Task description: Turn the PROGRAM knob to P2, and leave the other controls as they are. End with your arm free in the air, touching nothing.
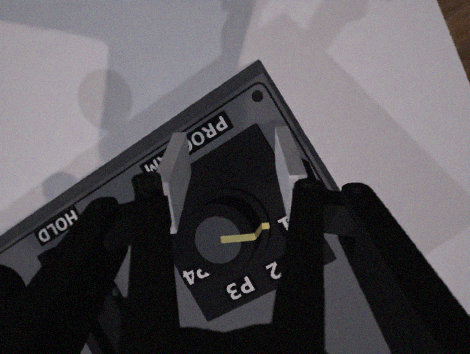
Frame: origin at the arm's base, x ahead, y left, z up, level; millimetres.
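Where they show: gripper, fingertip midpoint: (pixel 231 150).
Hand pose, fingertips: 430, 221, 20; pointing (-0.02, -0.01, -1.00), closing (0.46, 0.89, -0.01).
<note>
After its pixels a point has its place, as x, y, z.
The PROGRAM knob (pixel 216 245) {465, 190, 53} is a round dark knob with a grey top, on a black dial plate (pixel 235 155) {438, 218, 8}. Its yellow pointer line (pixel 240 239) {468, 204, 54} points right, toward the P1 mark, of which the "1" (pixel 283 222) {486, 225, 28} shows beside the right finger. The P2 mark (pixel 273 270) {509, 205, 38} is partly covered by that finger; P3 (pixel 240 288) {511, 178, 38} shows fully and P4 (pixel 195 276) {493, 153, 30} partly. My gripper (pixel 231 150) {430, 221, 20} is partly open, one finger on each side of the knob, with visible gaps and nothing held. The left finger covers part of the PROGRAM label (pixel 212 131) {419, 212, -2}.
The grey panel (pixel 240 107) {415, 236, -4} has a screw (pixel 257 96) {414, 249, -3} near its corner. A HOLD label (pixel 57 225) {421, 70, -4} is at the left, with the control near it largely hidden by my gripper's linkage. The pale table top (pixel 390 125) {506, 327, -68} surrounds the panel, and brown wooden floor (pixel 457 25) shows at upper right.
</note>
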